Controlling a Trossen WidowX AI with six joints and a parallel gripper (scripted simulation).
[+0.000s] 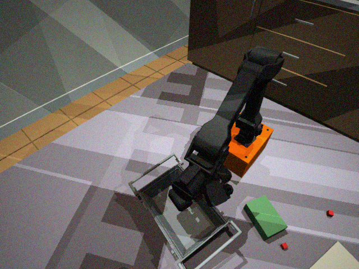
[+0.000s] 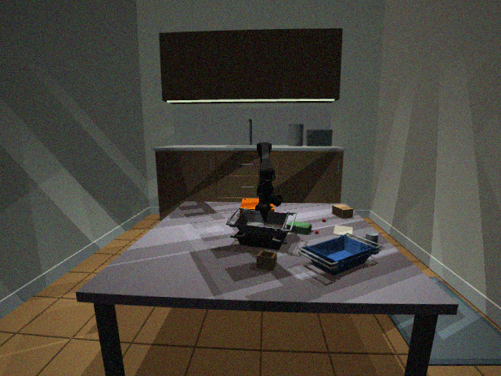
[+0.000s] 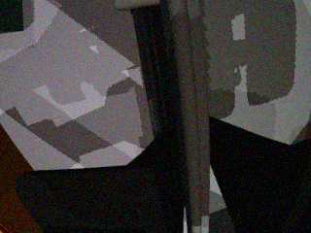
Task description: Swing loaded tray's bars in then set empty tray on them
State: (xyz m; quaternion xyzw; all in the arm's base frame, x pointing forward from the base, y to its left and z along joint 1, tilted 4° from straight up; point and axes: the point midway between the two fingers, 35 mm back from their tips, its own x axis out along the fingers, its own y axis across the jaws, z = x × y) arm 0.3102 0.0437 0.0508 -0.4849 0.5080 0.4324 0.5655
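Right now the tray is 7 cm ahead of my gripper tip, 1 cm to the right of it and 2 cm above it. From my gripper tip the other things lie so: green block (15 cm behind, 18 cm to the left, 8 cm below); then brown box (29 cm ahead, 3 cm to the left, 8 cm below); then white sheet (18 cm behind, 43 cm to the left, 10 cm below).
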